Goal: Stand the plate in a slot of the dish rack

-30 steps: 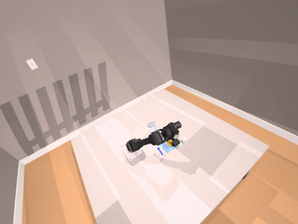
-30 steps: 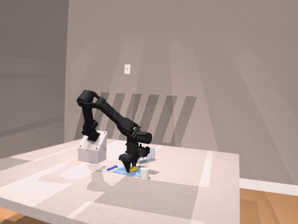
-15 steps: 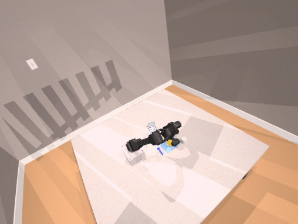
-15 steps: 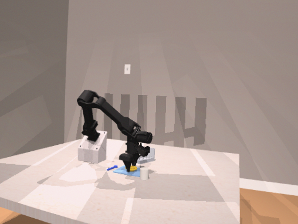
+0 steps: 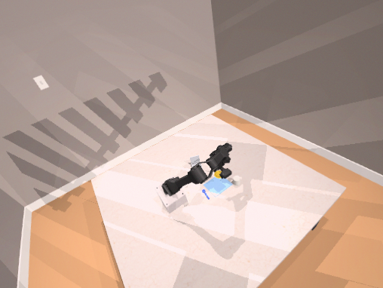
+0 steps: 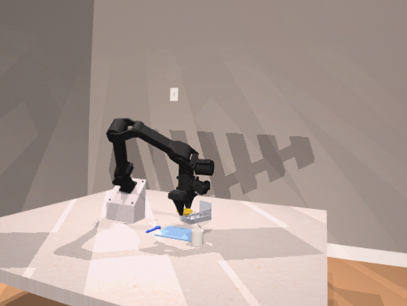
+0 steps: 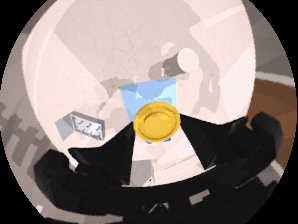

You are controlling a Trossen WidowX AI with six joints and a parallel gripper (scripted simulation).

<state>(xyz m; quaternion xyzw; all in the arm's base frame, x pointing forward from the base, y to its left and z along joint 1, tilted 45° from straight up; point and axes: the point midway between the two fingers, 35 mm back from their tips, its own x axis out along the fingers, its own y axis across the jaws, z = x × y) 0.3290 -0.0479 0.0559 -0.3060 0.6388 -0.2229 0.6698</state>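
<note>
Right now my gripper tip is 60 mm past the dish rack, 210 mm to the right of it and 60 mm above it. From my gripper tip the other things lie so: light blue mat: 20 mm behind, 80 mm below; then plate: 10 mm above; then white cup: 90 mm ahead, 70 mm to the right, 60 mm below.
</note>
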